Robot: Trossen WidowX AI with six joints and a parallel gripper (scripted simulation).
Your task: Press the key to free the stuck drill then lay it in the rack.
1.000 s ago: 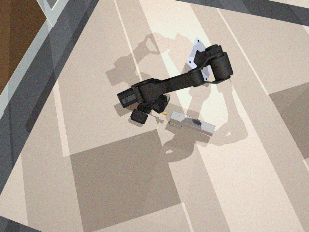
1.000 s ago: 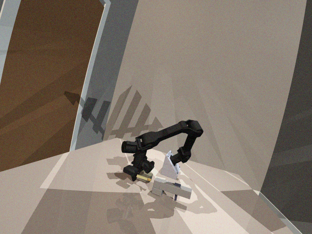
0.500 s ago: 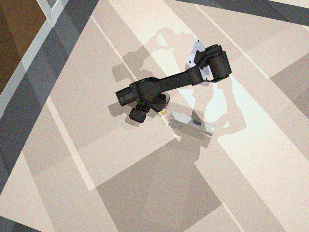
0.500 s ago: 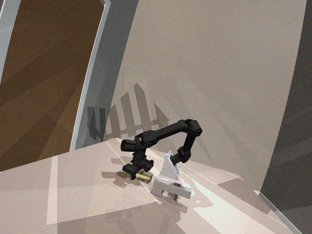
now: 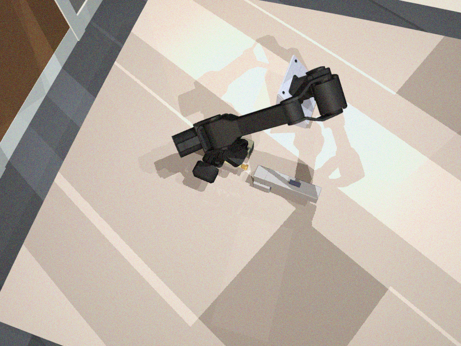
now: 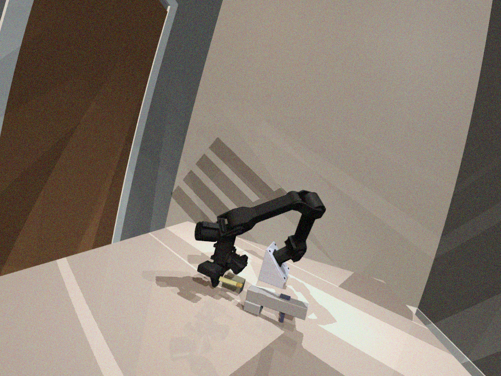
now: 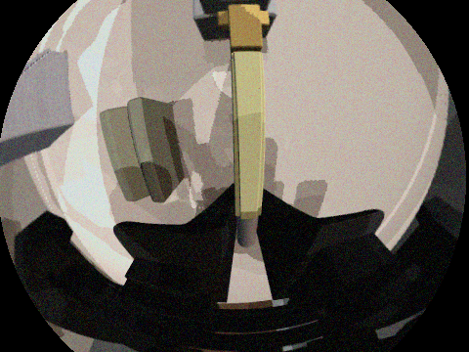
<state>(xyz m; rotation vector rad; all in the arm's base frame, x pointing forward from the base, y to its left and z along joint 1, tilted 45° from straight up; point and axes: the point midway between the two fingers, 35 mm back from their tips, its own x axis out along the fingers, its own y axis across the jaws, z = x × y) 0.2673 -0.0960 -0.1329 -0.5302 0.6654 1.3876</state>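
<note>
My gripper tip is 40 mm to the right of the drill and 40 mm below it. From my gripper tip the other things lie so: olive rack: 70 mm behind, 40 mm to the left; grey block: 200 mm to the left, 30 mm above, 20 mm ahead; dark blue key: 230 mm to the left, 30 mm above, 20 mm ahead.
</note>
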